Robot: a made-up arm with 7 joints.
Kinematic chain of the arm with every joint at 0, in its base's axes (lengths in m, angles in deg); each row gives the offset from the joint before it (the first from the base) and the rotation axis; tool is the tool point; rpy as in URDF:
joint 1: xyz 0 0 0.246 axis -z
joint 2: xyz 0 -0.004 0.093 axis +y
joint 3: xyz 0 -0.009 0.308 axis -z
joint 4: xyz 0 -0.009 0.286 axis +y
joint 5: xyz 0 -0.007 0.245 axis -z
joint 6: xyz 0 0 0.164 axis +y
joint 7: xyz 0 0 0.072 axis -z
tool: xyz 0 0 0 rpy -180 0 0
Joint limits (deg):
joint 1: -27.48..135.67
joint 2: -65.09..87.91
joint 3: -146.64..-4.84
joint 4: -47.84..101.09
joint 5: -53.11..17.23
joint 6: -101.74..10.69
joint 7: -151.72..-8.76
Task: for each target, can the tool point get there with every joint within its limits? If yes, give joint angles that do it. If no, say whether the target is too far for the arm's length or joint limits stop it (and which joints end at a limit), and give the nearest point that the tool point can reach.
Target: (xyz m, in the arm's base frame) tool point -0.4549 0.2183 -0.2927
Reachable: no: joint limits stop it (at a limit: joint 2, joint 3, joint 4, joint 6) | nearest point -0.5944 0.2852 0.1945 | short by 0.511 m
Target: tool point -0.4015 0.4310 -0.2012
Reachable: no: joint limits stop it (at a limit: joint 2, joint 3, joint 4, joint 6) | nearest point -0.4500 0.4831 0.1943 | short by 0.402 m
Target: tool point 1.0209 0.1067 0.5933
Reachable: yes | joints -14.37 73.35 -103.33 -13.75 2.79 -27.09 -123.46
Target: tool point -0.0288 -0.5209 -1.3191
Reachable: no: too far | nearest point -0.0316 -0.5721 -0.1197 | short by 1.200 m
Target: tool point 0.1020 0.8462 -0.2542
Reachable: no: joint limits stop it (at a limit: joint 1, joint 2, joint 5) | nearest point 0.3147 0.5579 0.0495 | short by 0.470 m
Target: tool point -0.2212 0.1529 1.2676
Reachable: yes | joints 111.38 7.33 -50.31 -35.23 -3.96 -66.84 -120.85
